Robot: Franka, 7 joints.
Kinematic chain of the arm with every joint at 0, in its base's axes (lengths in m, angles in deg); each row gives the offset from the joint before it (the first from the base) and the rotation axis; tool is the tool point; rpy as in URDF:
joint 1: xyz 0 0 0.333 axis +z
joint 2: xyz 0 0 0 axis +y
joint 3: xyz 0 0 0.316 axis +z
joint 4: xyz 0.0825 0 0 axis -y
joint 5: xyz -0.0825 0 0.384 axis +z
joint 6: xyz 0 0 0 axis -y
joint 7: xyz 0.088 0 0 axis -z
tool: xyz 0 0 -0.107 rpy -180 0 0
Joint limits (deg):
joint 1: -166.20..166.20
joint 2: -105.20..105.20
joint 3: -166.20..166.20
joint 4: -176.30..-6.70
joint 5: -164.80..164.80
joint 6: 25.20..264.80
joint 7: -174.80..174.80
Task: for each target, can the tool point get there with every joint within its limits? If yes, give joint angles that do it. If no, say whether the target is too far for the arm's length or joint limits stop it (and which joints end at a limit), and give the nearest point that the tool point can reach.
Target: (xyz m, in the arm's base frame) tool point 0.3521 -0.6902 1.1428
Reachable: no: too far | nearest point 0.2695 -0.5283 0.9529 | short by 0.263 m
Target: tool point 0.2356 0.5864 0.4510
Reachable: yes | joints -1.77 80.65 97.60 -105.19 4.18 129.44 -58.47
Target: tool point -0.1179 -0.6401 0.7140
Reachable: yes | joints -124.17 17.78 32.20 -62.64 -12.96 103.69 -77.71
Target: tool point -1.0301 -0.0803 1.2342
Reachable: no: too far | nearest point -0.6446 -0.0502 0.8969 | short by 0.513 m
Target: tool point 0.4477 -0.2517 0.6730
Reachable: yes | joints -106.33 42.64 103.12 -82.75 12.54 72.57 46.24
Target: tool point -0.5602 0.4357 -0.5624
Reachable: no: too far | nearest point -0.4345 0.3380 -0.2887 | short by 0.317 m
